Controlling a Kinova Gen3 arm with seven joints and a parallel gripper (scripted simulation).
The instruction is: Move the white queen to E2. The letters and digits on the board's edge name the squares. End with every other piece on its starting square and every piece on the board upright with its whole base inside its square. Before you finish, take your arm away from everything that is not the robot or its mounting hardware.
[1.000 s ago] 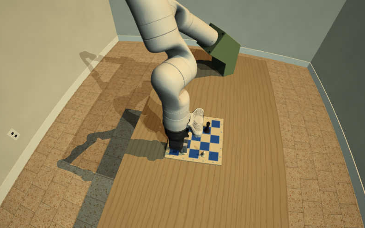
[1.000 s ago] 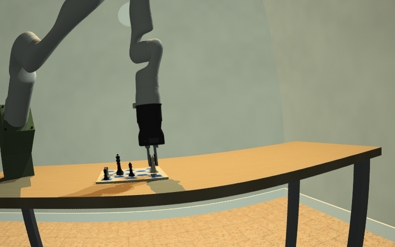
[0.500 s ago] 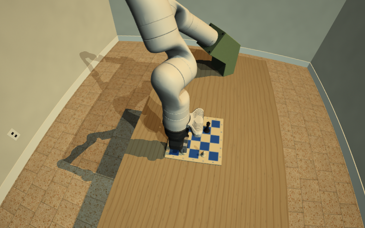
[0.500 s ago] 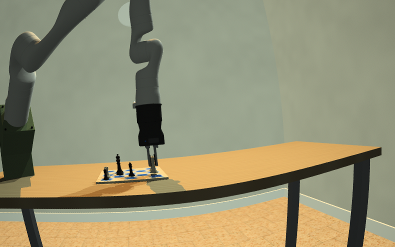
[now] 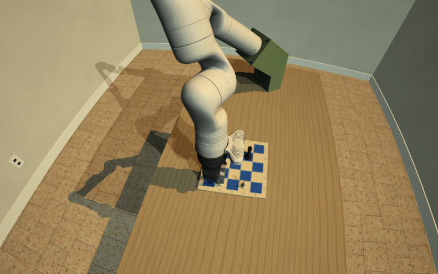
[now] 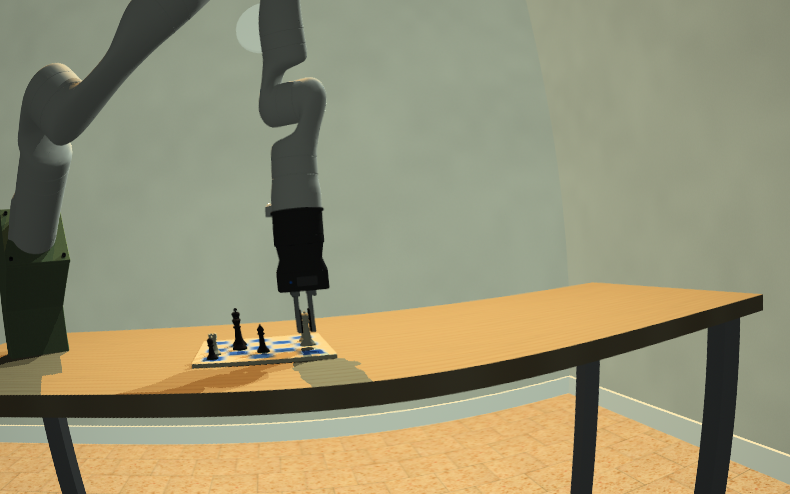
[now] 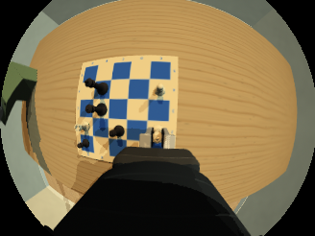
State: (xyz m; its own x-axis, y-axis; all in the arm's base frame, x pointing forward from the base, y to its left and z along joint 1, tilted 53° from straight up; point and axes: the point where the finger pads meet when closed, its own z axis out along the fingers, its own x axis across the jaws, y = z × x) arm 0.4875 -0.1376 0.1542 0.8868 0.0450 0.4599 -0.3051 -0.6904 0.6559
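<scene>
Now: hand 10 mm above the white queen. Round my hand: small white piece 30 mm ahead, 70 mm to the left, 30 mm below; then blue-and-cream chessboard 60 mm behind, 60 mm to the left, 50 mm below.
</scene>
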